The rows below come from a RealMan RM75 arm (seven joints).
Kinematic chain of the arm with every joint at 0, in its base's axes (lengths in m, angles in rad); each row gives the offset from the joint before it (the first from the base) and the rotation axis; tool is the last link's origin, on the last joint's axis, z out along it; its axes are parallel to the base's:
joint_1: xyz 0 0 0.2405 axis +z
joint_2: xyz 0 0 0 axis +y
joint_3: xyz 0 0 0.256 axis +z
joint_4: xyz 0 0 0 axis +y
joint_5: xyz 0 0 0.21 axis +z
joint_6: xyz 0 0 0 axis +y
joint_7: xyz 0 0 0.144 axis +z
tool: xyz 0 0 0
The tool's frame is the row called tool.
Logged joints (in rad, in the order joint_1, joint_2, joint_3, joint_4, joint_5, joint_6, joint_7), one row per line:
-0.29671 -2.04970 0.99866 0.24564 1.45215 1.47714 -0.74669
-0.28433 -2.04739 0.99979 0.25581 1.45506 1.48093 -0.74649
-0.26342 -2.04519 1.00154 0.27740 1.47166 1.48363 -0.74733
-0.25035 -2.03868 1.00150 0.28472 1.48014 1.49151 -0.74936
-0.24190 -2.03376 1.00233 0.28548 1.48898 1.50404 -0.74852
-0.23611 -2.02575 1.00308 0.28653 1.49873 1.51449 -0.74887
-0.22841 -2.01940 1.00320 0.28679 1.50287 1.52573 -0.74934
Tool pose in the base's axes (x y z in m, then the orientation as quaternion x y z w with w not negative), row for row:
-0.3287 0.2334 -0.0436 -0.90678 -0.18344 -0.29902 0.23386
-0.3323 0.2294 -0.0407 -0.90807 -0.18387 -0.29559 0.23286
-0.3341 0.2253 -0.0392 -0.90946 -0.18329 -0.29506 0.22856
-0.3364 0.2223 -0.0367 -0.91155 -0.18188 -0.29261 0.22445
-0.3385 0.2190 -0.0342 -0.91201 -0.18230 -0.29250 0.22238
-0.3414 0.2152 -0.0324 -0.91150 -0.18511 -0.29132 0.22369
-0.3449 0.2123 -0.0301 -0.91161 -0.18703 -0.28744 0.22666
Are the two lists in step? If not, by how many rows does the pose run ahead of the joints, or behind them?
The pose runs 2 rows ahead of the joints: the pose in row i belongs to the joints in row i + 2.
